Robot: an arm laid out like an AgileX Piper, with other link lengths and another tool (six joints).
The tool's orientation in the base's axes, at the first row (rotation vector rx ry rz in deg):
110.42 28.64 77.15
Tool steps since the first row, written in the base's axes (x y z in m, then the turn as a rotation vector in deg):
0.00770 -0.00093 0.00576 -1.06 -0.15 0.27
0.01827 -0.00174 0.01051 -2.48 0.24 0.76
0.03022 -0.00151 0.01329 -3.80 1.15 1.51
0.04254 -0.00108 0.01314 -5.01 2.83 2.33
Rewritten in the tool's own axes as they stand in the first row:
0.00599 0.00422 0.00629 -0.33 0.39 -0.98
0.01250 0.00737 0.01538 -0.29 0.62 -2.51
0.01896 0.00824 0.02578 0.30 0.69 -4.18
0.02382 0.00678 0.03702 1.49 0.28 -6.02

